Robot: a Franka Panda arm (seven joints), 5 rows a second.
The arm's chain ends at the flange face. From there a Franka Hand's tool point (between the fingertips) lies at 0.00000 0.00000 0.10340 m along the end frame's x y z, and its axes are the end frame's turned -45 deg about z.
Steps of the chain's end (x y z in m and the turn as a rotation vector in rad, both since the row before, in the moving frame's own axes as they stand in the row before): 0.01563 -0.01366 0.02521 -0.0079 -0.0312 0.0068; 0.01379 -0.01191 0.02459 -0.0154 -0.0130 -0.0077; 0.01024 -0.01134 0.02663 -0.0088 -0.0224 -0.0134; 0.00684 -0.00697 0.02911 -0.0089 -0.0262 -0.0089; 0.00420 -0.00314 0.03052 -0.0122 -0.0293 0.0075; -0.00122 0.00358 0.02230 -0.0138 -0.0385 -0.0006; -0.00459 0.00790 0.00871 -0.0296 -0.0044 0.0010; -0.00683 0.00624 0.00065 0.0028 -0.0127 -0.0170; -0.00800 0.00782 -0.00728 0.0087 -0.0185 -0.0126; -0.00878 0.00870 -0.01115 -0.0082 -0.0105 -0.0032; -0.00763 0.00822 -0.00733 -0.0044 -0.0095 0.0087
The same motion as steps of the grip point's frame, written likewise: 0.01786 -0.00032 0.02516 0.0165 -0.0276 0.0068; 0.01610 0.00151 0.02457 -0.0017 -0.0201 -0.0077; 0.01297 -0.00176 0.02660 0.0096 -0.0221 -0.0134; 0.00719 -0.00135 0.02907 0.0122 -0.0248 -0.0089; 0.00216 -0.00051 0.03047 0.0121 -0.0293 0.0075; -0.00722 -0.00014 0.02221 0.0175 -0.0370 -0.0006; -0.01132 0.00418 0.00866 -0.0178 -0.0240 0.0010; -0.00998 -0.00154 0.00064 0.0110 -0.0070 -0.0170; -0.01192 -0.00211 -0.00730 0.0192 -0.0069 -0.0126; -0.01373 -0.00022 -0.01116 0.0016 -0.0132 -0.0032; -0.01222 0.00004 -0.00734 0.0036 -0.0098 0.0087
